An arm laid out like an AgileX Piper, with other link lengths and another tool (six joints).
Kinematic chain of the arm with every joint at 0, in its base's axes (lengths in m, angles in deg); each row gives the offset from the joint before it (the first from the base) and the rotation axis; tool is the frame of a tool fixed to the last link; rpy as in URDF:
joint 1: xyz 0 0 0.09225 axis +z
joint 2: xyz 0 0 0 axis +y
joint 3: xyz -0.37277 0 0.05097 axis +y
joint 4: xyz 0.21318 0 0.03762 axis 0.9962 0 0.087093
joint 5: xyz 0 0 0 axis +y
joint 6: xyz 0.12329 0 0.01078 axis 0.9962 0 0.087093
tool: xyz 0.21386 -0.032 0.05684 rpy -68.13 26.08 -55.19
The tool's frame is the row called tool.
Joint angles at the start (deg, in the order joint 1, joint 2, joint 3, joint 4, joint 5, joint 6):
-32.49, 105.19, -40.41, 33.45, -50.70, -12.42
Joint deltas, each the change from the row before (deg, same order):
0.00, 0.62, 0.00, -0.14, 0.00, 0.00
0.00, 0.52, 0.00, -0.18, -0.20, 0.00
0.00, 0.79, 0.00, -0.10, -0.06, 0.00
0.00, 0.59, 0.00, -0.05, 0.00, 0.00
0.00, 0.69, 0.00, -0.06, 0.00, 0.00
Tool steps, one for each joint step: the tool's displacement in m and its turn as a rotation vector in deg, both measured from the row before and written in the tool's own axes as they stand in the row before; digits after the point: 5 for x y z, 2 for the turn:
0.00324, 0.00510, 0.00120, -0.56, 0.28, -0.10
0.00201, 0.00327, 0.00125, -0.34, 0.12, -0.20
0.00431, 0.00607, 0.00134, -0.62, 0.40, -0.12
0.00342, 0.00475, 0.00093, -0.49, 0.33, -0.06
0.00399, 0.00556, 0.00108, -0.57, 0.38, -0.07

